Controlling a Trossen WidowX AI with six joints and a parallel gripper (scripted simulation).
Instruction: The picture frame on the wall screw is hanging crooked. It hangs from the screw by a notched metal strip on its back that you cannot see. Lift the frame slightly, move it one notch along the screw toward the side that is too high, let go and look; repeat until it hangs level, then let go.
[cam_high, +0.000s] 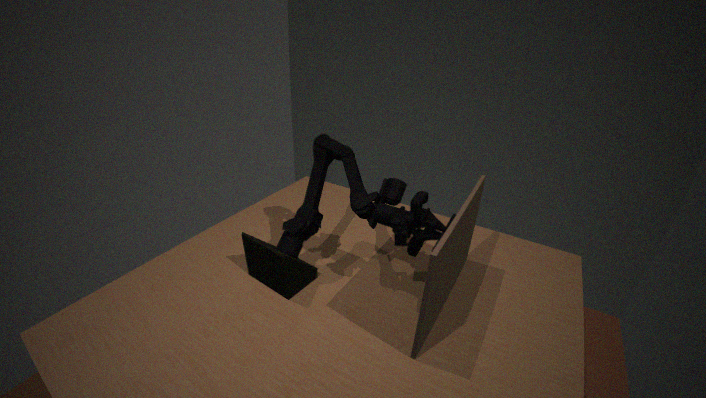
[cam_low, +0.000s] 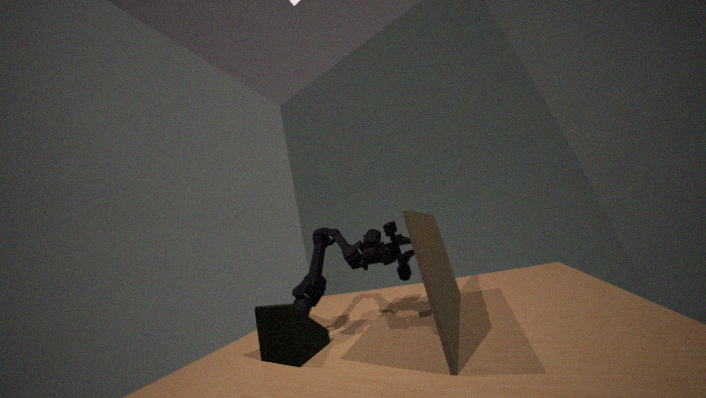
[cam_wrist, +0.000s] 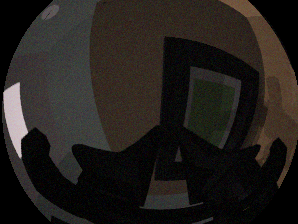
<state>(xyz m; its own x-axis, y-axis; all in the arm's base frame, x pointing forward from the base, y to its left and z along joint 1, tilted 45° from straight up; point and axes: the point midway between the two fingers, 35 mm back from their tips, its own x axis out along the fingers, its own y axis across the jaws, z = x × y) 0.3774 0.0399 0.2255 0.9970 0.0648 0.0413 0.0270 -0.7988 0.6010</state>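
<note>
Now: gripper tip 10 mm short of the picture frame, 10 mm to the right of it and 50 mm above it. Round my gripper tip: wall panel 20 mm ahead, 10 mm to the left, 70 mm below.
</note>
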